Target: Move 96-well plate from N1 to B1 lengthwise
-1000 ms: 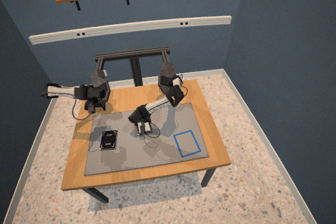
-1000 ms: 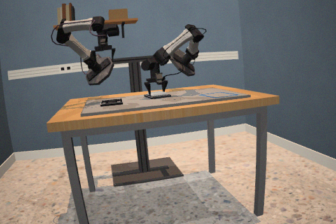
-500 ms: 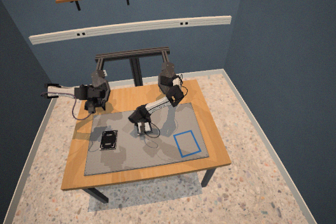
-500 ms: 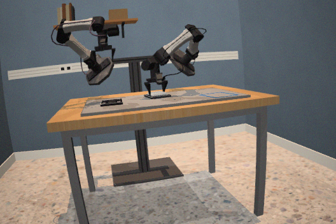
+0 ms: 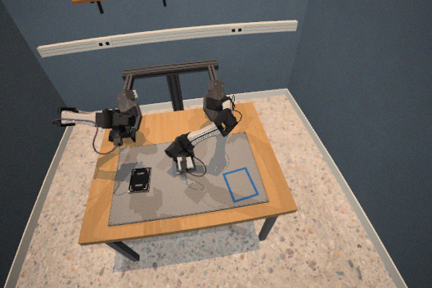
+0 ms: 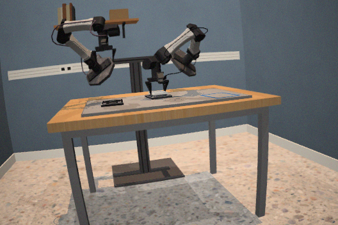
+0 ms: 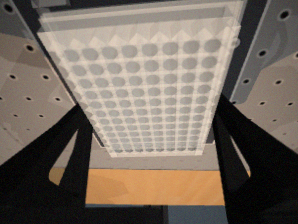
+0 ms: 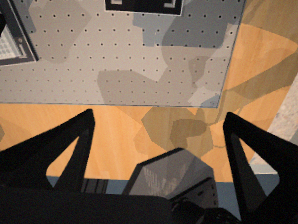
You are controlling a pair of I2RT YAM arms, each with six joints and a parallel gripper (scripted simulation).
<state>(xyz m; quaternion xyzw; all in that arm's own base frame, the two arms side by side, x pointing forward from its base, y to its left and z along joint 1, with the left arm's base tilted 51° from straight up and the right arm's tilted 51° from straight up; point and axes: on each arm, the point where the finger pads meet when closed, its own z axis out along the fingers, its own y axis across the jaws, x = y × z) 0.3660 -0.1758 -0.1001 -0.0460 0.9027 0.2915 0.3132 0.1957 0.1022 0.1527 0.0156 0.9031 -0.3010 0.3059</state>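
Observation:
Now: left hand 2 cm above the dark grey nest. From my left hand the other things lie so: black nest N1: 28 cm to the right, 9 cm ahead, 2 cm below; then grey perforated mat: 8 cm ahead, 3 cm below; then white 96-well plate: right at my left hand.

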